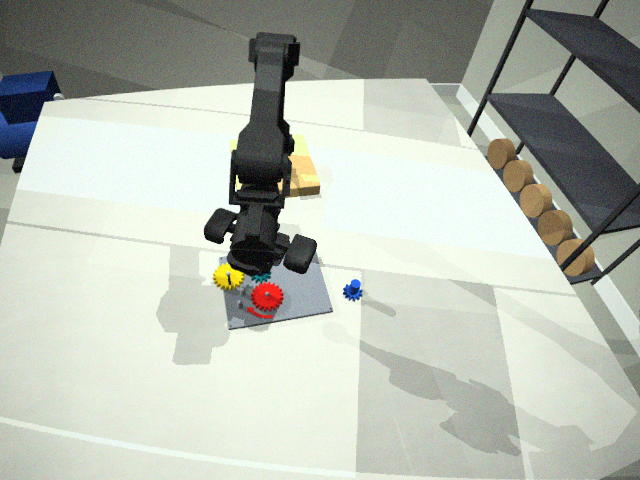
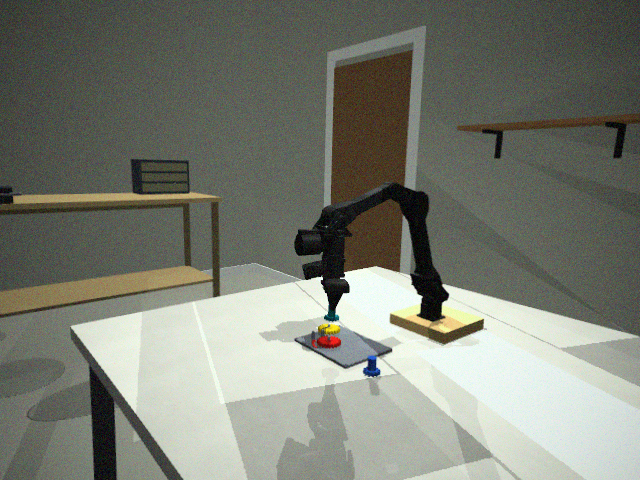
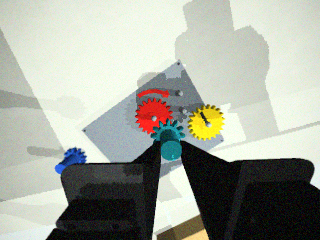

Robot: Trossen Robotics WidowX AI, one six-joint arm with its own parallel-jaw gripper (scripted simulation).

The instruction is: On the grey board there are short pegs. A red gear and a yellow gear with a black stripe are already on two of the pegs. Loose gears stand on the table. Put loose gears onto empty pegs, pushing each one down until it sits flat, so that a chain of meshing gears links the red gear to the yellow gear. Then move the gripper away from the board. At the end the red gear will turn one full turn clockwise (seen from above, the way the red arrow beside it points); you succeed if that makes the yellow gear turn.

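Observation:
Image 1 shows the gripper (image 1: 260,266), and image 2 shows the gripper (image 2: 331,309) too. In image 3 the gripper (image 3: 169,145) holds a teal gear (image 3: 171,149), and the same image shows a red gear (image 3: 149,109) and a yellow gear (image 3: 210,114).

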